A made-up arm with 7 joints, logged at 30 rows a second.
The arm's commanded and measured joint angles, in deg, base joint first. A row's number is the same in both.
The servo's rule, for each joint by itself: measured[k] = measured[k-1] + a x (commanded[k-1-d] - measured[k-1]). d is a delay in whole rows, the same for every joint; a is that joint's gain. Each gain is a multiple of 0.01, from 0.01 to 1. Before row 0 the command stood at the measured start. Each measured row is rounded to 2 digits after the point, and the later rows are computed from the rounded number. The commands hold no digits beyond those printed.
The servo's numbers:
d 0
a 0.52 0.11 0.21 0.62 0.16 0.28 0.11
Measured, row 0:
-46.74, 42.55, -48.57, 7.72, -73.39, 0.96, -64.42
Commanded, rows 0 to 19:
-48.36, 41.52, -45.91, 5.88, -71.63, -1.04, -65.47
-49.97, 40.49, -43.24, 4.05, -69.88, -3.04, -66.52
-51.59, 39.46, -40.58, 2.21, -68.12, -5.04, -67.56
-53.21, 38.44, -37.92, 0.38, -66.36, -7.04, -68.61
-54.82, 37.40, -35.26, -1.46, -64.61, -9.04, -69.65
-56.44, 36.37, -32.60, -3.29, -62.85, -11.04, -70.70
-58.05, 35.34, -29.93, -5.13, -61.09, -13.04, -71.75
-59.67, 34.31, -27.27, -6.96, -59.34, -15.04, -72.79
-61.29, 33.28, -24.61, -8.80, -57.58, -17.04, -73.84
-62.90, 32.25, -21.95, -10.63, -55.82, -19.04, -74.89
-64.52, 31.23, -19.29, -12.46, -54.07, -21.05, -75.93
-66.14, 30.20, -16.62, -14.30, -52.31, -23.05, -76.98
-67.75, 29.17, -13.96, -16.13, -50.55, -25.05, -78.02
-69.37, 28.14, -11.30, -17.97, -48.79, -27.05, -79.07
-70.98, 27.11, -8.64, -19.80, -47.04, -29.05, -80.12
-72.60, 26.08, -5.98, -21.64, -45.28, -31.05, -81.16
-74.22, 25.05, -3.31, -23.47, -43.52, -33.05, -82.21
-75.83, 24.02, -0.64, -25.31, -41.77, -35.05, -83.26
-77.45, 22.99, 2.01, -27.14, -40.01, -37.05, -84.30
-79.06, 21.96, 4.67, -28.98, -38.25, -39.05, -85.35
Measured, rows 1 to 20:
-47.58, 42.44, -48.01, 6.58, -73.11, 0.40, -64.54
-48.82, 42.23, -47.01, 5.01, -72.59, -0.56, -64.76
-50.26, 41.93, -45.66, 3.27, -71.87, -1.81, -65.07
-51.79, 41.55, -44.03, 1.48, -70.99, -3.27, -65.46
-53.37, 41.09, -42.19, -0.34, -69.97, -4.89, -65.92
-54.97, 40.57, -40.18, -2.17, -68.83, -6.61, -66.45
-56.57, 39.99, -38.03, -4.01, -67.59, -8.41, -67.03
-58.18, 39.37, -35.77, -5.84, -66.27, -10.27, -67.66
-59.80, 38.70, -33.43, -7.68, -64.88, -12.17, -68.34
-61.41, 37.99, -31.02, -9.51, -63.43, -14.09, -69.06
-63.03, 37.25, -28.56, -11.34, -61.93, -16.04, -69.82
-64.65, 36.47, -26.05, -13.18, -60.39, -18.00, -70.61
-66.26, 35.67, -23.51, -15.01, -58.82, -19.97, -71.43
-67.88, 34.84, -20.95, -16.85, -57.22, -21.95, -72.27
-69.49, 33.99, -18.36, -18.68, -55.59, -23.94, -73.13
-71.11, 33.12, -15.76, -20.52, -53.94, -25.93, -74.01
-72.73, 32.23, -13.15, -22.35, -52.27, -27.92, -74.91
-74.34, 31.33, -10.52, -24.19, -50.59, -29.92, -75.83
-75.96, 30.41, -7.89, -26.02, -48.90, -31.92, -76.76
-77.57, 29.48, -5.25, -27.86, -47.20, -33.92, -77.70

